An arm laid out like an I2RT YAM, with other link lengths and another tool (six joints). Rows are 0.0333 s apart.
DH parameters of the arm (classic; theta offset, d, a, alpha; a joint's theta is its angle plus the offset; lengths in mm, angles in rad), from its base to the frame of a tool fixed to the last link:
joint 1: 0 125.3 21 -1.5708
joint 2: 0 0 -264 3.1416
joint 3: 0.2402 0 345.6 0
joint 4: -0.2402 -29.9 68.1 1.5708
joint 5: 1.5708 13 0 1.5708
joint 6: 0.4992 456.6 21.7 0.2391
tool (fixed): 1.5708 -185.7 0 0
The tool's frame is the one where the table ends.
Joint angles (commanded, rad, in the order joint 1, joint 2, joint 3, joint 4, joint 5, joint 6), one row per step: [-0.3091, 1.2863, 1.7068, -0.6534, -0.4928, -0.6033]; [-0.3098, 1.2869, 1.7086, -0.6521, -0.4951, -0.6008]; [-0.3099, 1.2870, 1.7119, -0.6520, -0.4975, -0.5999]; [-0.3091, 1.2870, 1.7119, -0.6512, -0.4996, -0.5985]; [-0.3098, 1.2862, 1.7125, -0.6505, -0.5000, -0.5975]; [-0.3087, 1.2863, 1.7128, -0.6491, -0.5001, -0.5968]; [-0.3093, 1.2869, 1.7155, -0.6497, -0.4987, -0.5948]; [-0.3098, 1.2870, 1.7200, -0.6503, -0.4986, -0.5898]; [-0.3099, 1.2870, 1.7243, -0.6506, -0.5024, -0.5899]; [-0.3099, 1.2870, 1.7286, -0.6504, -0.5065, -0.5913]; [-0.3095, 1.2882, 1.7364, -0.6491, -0.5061, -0.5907]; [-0.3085, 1.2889, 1.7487, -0.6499, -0.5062, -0.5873]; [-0.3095, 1.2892, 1.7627, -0.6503, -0.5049, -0.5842]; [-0.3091, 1.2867, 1.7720, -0.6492, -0.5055, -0.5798]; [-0.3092, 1.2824, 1.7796, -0.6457, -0.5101, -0.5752]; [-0.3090, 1.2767, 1.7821, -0.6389, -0.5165, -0.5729]
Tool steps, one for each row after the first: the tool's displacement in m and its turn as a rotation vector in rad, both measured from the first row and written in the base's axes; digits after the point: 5 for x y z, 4 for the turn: [0.00010, 0.00030, 0.00113, 0.0021, -0.0021, 0.0010]; [-0.00019, 0.00101, 0.00305, 0.0025, -0.0052, 0.0031]; [-0.00014, 0.00205, 0.00331, 0.0041, -0.0058, 0.0057]; [-0.00041, 0.00190, 0.00426, 0.0045, -0.0077, 0.0052]; [-0.00022, 0.00250, 0.00479, 0.0047, -0.0091, 0.0062]; [-0.00033, 0.00190, 0.00579, 0.0058, -0.0100, 0.0039]; [-0.00084, 0.00196, 0.00803, 0.0095, -0.0127, 0.0023]; [-0.00135, 0.00308, 0.01050, 0.0089, -0.0167, 0.0060]; [-0.00181, 0.00427, 0.01314, 0.0071, -0.0215, 0.0103]; [-0.00199, 0.00446, 0.01738, 0.0051, -0.0289, 0.0102]; [-0.00308, 0.00551, 0.02374, 0.0051, -0.0385, 0.0108]; [-0.00454, 0.00520, 0.03135, 0.0037, -0.0505, 0.0080]; [-0.00643, 0.00635, 0.03812, 0.0041, -0.0619, 0.0084]; [-0.00873, 0.00844, 0.04560, 0.0046, -0.0759, 0.0122]; [-0.01072, 0.01097, 0.05196, 0.0033, -0.0900, 0.0186]
